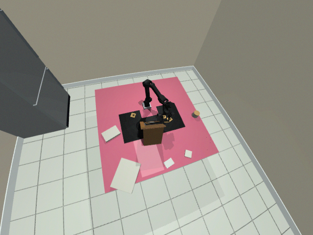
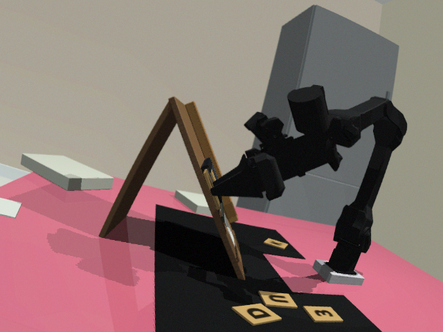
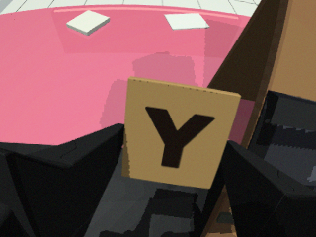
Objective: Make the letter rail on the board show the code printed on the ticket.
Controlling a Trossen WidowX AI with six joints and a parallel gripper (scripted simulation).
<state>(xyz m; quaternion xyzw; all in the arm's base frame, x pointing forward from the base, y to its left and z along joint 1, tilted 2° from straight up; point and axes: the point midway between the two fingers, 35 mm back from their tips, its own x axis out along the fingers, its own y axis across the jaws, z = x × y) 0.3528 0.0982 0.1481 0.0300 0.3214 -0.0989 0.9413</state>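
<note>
Right now the white ticket is 8 cm behind my gripper tip, 14 cm to the right of it and 9 cm below it. Round my gripper tip: black mat: 17 cm behind, 10 cm to the right, 16 cm below.
</note>
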